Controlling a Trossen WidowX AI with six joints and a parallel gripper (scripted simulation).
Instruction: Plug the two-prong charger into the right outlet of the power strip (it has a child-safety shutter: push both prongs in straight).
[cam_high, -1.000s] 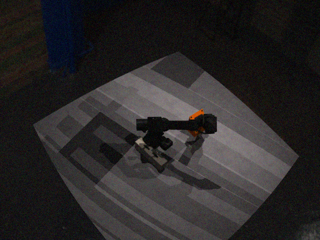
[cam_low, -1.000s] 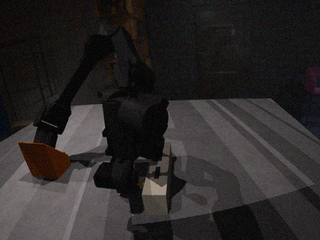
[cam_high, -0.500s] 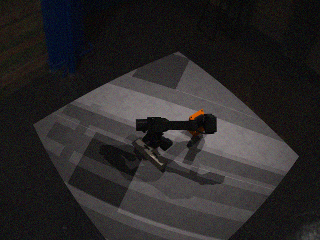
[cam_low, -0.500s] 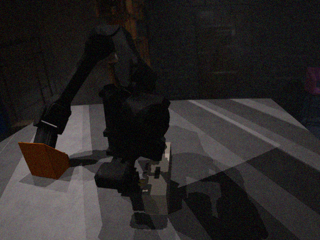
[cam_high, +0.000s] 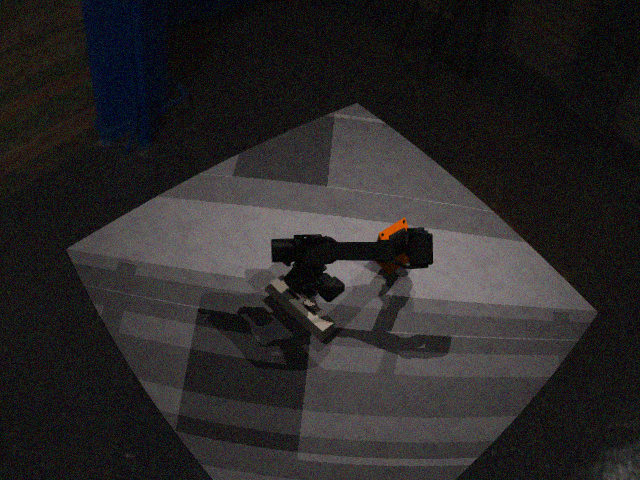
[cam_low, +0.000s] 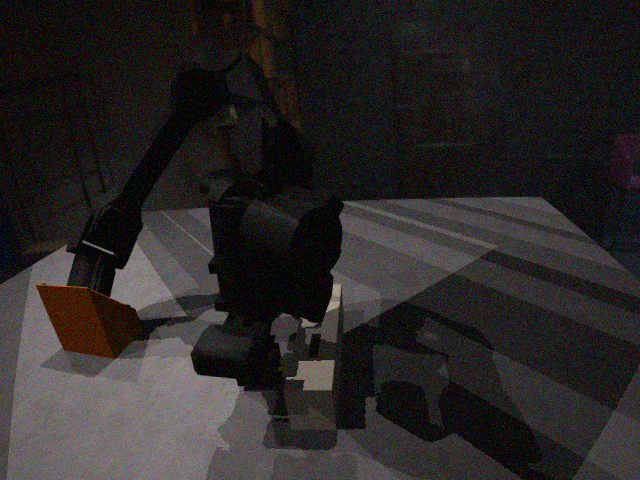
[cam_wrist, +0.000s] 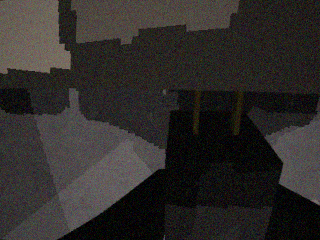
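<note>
Right now my gripper tip is 2 cm short of the two-prong charger and 1 cm below it.
</note>
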